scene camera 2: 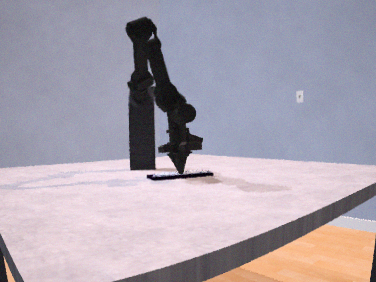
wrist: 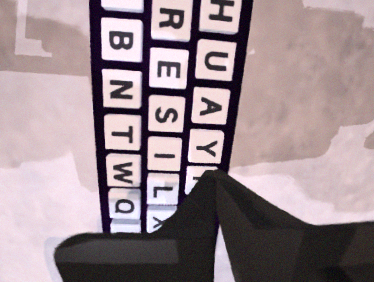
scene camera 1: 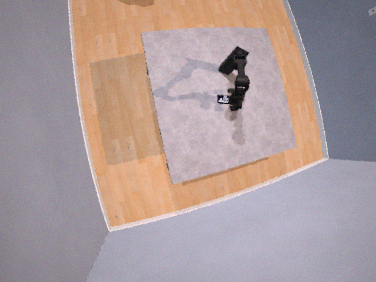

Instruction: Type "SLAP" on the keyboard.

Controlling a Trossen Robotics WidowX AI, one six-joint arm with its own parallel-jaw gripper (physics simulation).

Labels:
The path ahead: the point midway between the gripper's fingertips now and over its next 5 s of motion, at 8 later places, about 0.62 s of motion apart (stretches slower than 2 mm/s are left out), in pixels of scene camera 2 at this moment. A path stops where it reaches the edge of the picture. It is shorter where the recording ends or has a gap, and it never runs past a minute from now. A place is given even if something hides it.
The gripper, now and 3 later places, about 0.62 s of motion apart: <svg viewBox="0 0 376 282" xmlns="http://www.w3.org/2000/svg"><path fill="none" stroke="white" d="M181 173L181 174L180 165L179 157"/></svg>

